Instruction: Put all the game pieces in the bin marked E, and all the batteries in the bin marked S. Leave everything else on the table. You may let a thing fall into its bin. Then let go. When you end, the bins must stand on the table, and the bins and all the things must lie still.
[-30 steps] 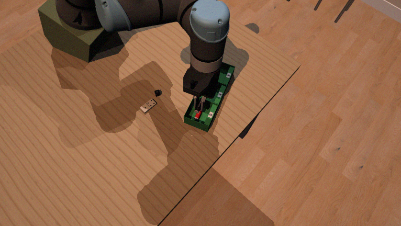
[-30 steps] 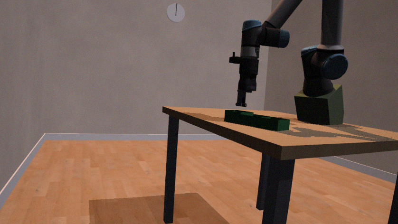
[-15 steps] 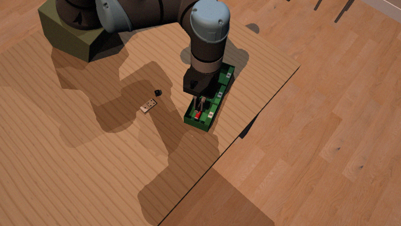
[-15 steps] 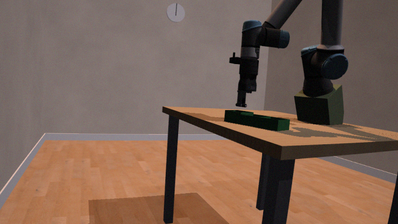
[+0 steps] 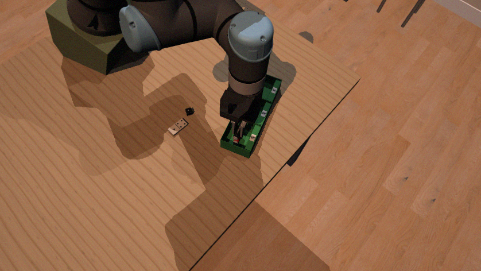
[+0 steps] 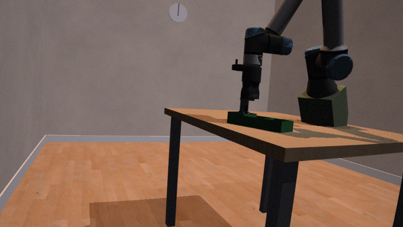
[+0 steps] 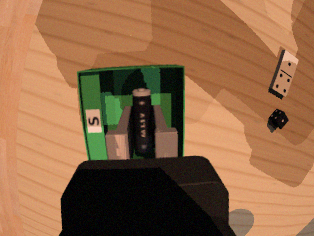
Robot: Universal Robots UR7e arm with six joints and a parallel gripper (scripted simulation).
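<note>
My gripper is now 10 mm above the black battery. Also, from my hand: red battery (40 mm below); then brass nut (100 mm to the left, 100 mm behind, 50 mm below); then green three-compartment bin (80 mm to the left, 40 mm below, 20 mm behind).
</note>
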